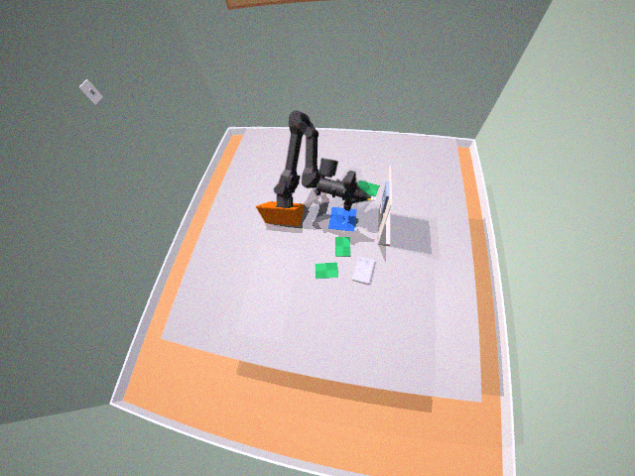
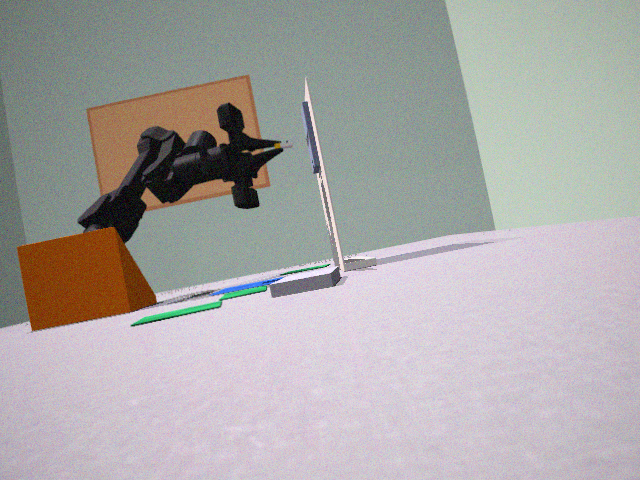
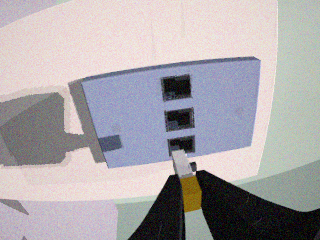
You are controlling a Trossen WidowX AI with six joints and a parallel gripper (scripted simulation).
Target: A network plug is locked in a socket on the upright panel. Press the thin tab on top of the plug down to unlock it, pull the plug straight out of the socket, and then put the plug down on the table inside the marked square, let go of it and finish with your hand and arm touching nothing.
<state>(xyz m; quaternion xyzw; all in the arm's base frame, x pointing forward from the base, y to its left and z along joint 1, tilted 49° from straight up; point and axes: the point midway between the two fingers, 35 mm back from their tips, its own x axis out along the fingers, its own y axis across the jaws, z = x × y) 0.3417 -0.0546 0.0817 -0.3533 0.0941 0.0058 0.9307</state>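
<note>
My gripper tip is now 23 cm above the blue marked square, 11 cm past it and 3 cm to the right of it. Round my gripper tip: upright cream panel: 9 cm below, 7 cm ahead, 1 cm to the left; network plug: right at my gripper tip; low pale block: 23 cm below, 21 cm to the right, 2 cm ahead.
</note>
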